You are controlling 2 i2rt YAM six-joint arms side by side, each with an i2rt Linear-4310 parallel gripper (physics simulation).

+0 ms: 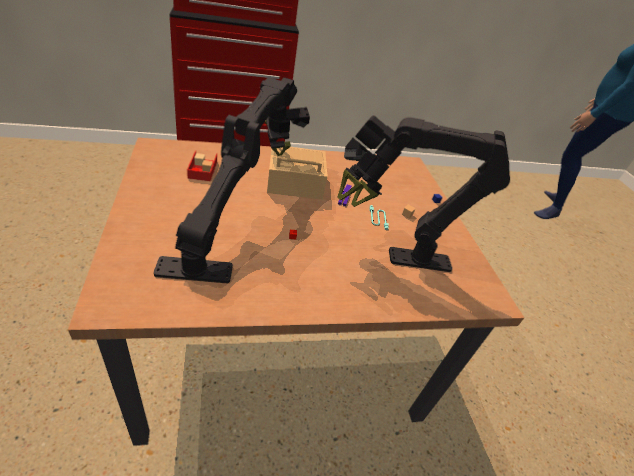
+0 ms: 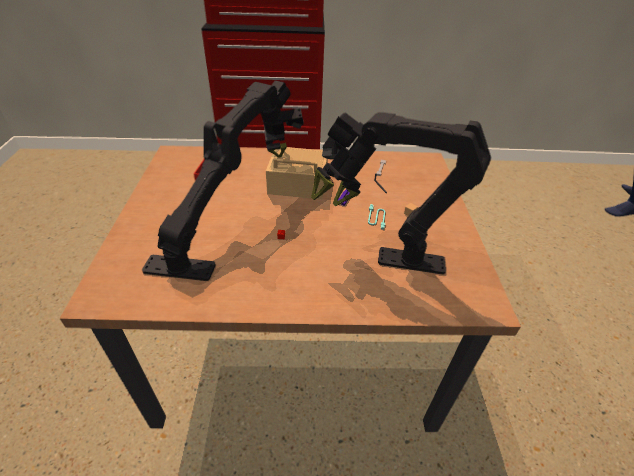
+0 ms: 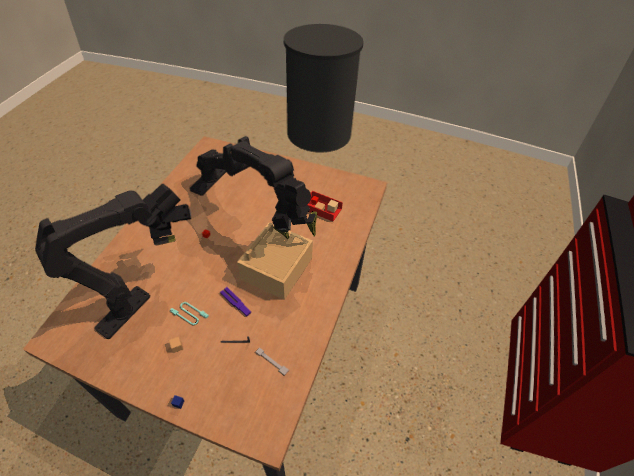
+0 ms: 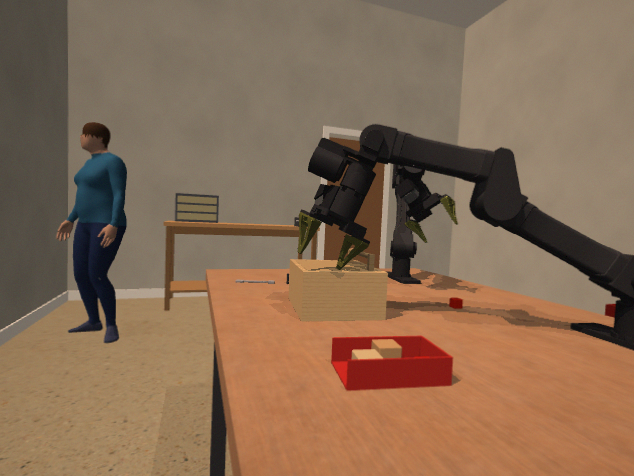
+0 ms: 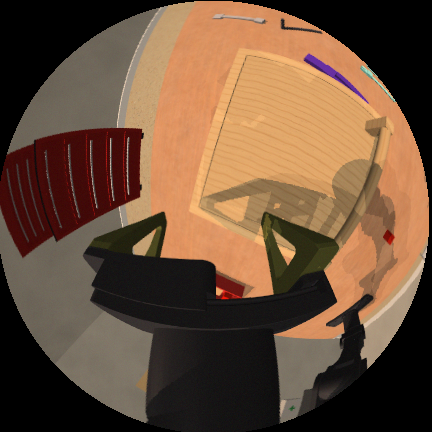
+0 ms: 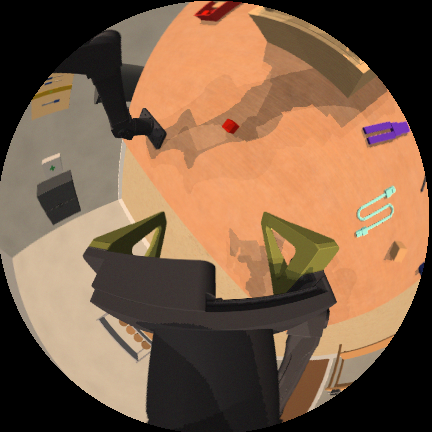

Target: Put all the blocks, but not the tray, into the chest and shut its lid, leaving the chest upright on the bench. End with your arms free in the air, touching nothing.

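Where they show: left gripper, between the fingertips: (image 1: 277, 144) (image 2: 278, 146) (image 3: 301, 236) (image 4: 319, 261) (image 5: 213, 216); right gripper, between the fingertips: (image 1: 346, 202) (image 2: 323, 202) (image 4: 441, 233) (image 6: 213, 216); left arm's base, origin of its link: (image 1: 194, 270) (image 2: 179, 268) (image 3: 210, 179) (image 5: 348, 311) (image 6: 150, 125); right arm's base, origin of its link: (image 1: 419, 260) (image 2: 411, 261) (image 3: 123, 312) (image 4: 400, 278).
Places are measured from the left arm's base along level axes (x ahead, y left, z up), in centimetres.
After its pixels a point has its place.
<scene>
The wooden chest (image 1: 298, 184) @(x 40.4, y -27.7, z 5.1 cm) (image 3: 266, 281) @(x 51.3, y -37.2, z 6.2 cm) (image 4: 340, 294) @(x 50.3, y -17.2, z 5.3 cm) (image 5: 280, 125) @(x 51.8, y -28.9, z 9.8 cm) stands upright, lid down. The red tray (image 1: 199, 174) @(x 43.5, y 6.7, z 2.3 cm) (image 4: 399, 374) @(x 50.6, y 10.8, z 1.7 cm) holds two wooden blocks (image 4: 386, 348) @(x 50.5, y 6.6, z 3.3 cm) (image 4: 366, 354) @(x 54.1, y 8.7, z 3.5 cm) and a red block (image 3: 313, 200) @(x 45.8, y 7.5, z 2.1 cm). Another red block (image 1: 292, 234) @(x 17.1, y -26.4, z 2.0 cm) (image 2: 281, 234) @(x 17.2, y -26.9, z 2.0 cm) (image 6: 230, 126) @(x 18.3, y -27.4, z 2.2 cm) lies mid-table. A wooden block (image 1: 408, 211) @(x 35.6, y -67.7, z 2.6 cm) (image 3: 174, 344) @(x 37.4, y -69.0, z 3.2 cm) and a blue block (image 1: 436, 198) @(x 47.2, y -81.7, z 2.0 cm) (image 3: 177, 401) @(x 48.8, y -82.7, z 2.5 cm) lie near the right arm. My left gripper (image 4: 320, 260) @(x 54.5, y -19.0, z 11.6 cm) (image 5: 213, 216) @(x 54.5, y -19.0, z 11.6 cm) is open, low at the chest's tray-side end; contact is unclear. My right gripper (image 4: 441, 232) @(x 15.3, y -39.8, z 17.6 cm) (image 6: 213, 216) @(x 15.3, y -39.8, z 17.6 cm) is open in the air.
A purple clamp (image 3: 243, 308) @(x 48.1, y -47.0, z 1.1 cm), a mint cable (image 1: 386, 225) @(x 28.5, y -58.8, z 0.7 cm), a black hex key (image 3: 235, 341) @(x 52.2, y -58.1, z 0.5 cm) and a grey wrench (image 3: 271, 361) @(x 65.3, y -58.5, z 0.5 cm) lie on the bench. Behind the bench is a red cabinet (image 1: 233, 56). A dark bin (image 3: 320, 97) and a person (image 4: 99, 179) stand apart from the bench.
</scene>
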